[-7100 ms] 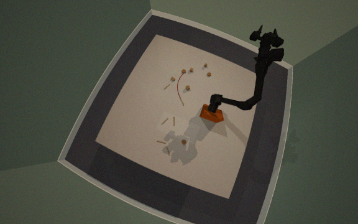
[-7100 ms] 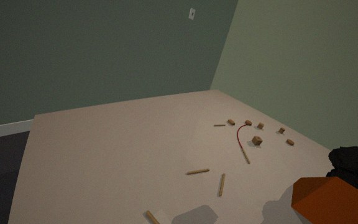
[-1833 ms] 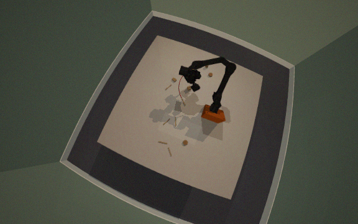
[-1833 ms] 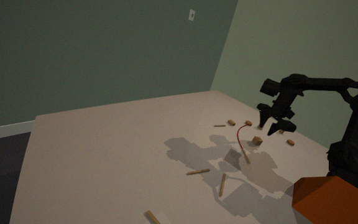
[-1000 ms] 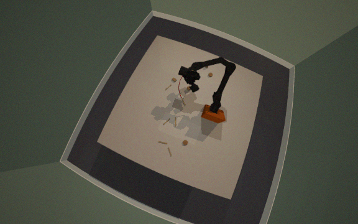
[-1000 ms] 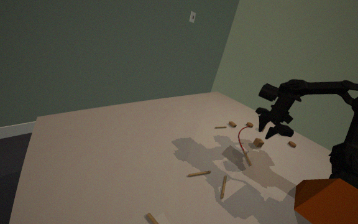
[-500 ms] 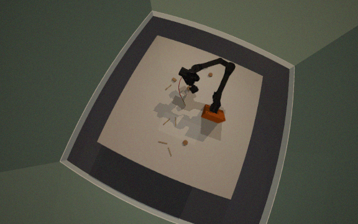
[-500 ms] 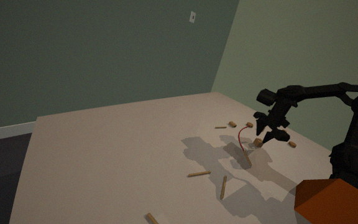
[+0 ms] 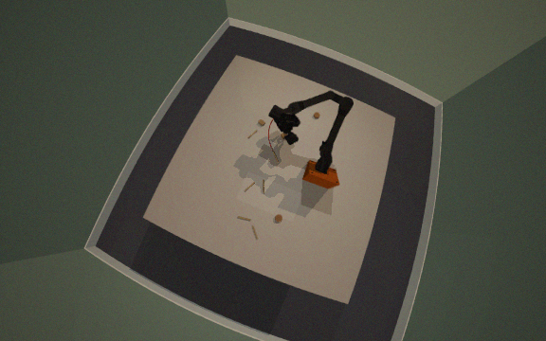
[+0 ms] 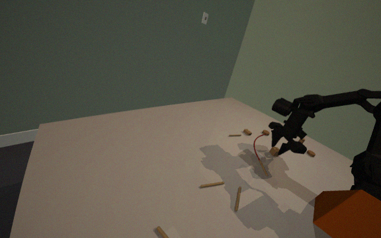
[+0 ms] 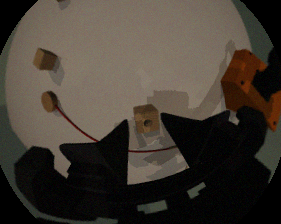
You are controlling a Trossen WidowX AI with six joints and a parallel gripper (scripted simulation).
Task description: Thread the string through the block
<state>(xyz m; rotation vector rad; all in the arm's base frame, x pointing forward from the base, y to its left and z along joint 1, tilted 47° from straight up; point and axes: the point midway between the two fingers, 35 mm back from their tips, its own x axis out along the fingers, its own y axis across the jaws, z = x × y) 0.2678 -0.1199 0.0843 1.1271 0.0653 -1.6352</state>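
Right now my gripper tip is 130 mm to the right of the thin wooden stick, 20 mm above it and 10 mm short of it. Round my gripper tip: small wooden block (right at my gripper tip); then round button (160 mm to the right, 100 mm ahead, 10 mm below).
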